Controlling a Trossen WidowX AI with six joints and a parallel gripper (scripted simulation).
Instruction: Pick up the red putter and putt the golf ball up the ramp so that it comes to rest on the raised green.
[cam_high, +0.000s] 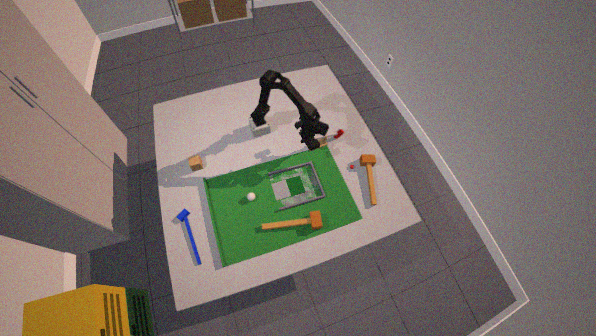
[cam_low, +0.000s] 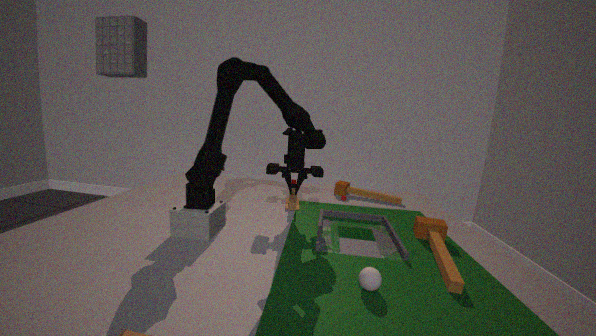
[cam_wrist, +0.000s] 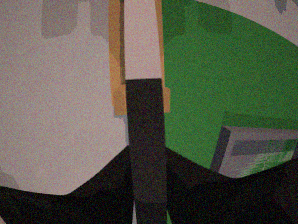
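The small wooden fence lies 8 cm to the left of my gripper tip and 3 cm below it. Also, from my gripper tip: wooden block 60 cm to the right, 18 cm behind, 3 cm below; then white golf ball 40 cm to the right, 14 cm ahead, 4 cm below; then blue putter 76 cm to the right, 19 cm ahead, 5 cm below.
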